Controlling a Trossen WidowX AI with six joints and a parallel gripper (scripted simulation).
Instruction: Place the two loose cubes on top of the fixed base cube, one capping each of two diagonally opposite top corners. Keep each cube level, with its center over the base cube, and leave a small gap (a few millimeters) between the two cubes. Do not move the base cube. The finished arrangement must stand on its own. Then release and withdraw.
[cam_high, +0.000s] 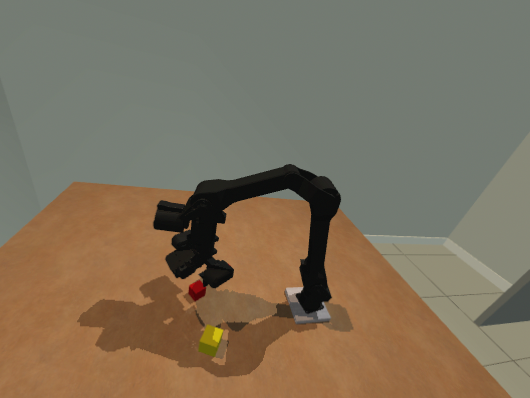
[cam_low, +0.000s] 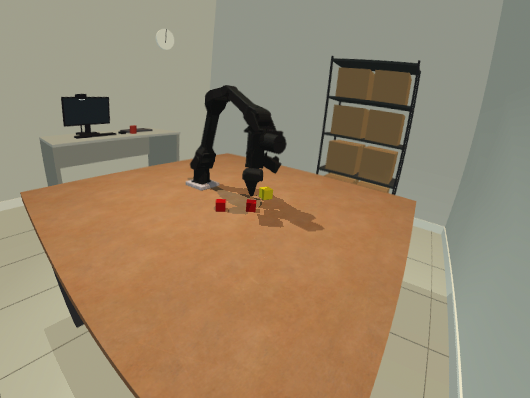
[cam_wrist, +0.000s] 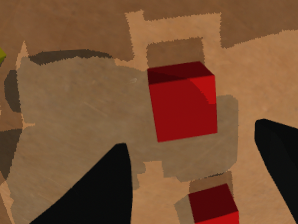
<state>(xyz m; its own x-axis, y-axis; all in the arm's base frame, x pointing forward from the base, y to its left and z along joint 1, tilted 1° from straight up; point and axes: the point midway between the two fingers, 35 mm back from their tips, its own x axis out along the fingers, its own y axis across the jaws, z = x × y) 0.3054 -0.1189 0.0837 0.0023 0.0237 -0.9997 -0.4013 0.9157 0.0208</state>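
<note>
Right now my gripper tip is 140 mm to the right of the yellow base cube and 40 mm above it.
</note>
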